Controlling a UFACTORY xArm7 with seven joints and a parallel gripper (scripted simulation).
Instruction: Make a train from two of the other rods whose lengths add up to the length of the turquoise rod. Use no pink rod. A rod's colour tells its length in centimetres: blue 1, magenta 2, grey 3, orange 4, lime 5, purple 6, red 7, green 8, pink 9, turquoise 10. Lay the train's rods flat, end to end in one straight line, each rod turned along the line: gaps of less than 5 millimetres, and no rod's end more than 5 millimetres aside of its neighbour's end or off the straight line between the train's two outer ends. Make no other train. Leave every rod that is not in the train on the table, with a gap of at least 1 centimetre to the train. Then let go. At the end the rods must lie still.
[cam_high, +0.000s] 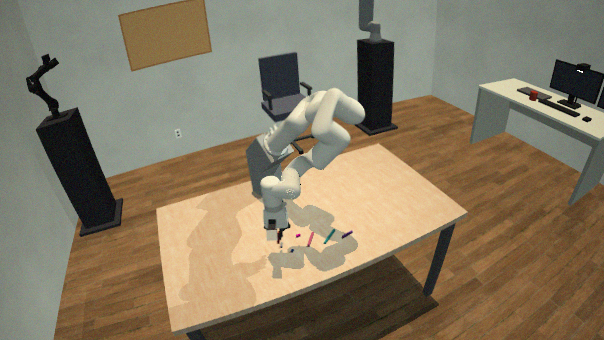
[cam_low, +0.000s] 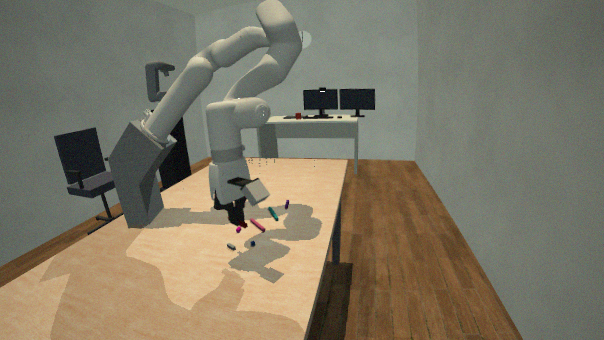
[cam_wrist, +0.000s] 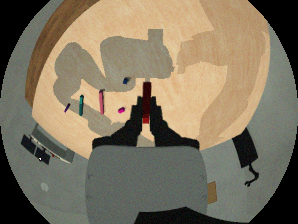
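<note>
Right now my hand is 50 mm past the grey rod, 20 mm to the right of it and 120 mm above it. Also, from my hand: tiny blue rod (10 mm ahead, 50 mm to the left, 120 mm below); magenta rod (70 mm behind, 110 mm to the left, 120 mm below); red rod (20 mm below).
</note>
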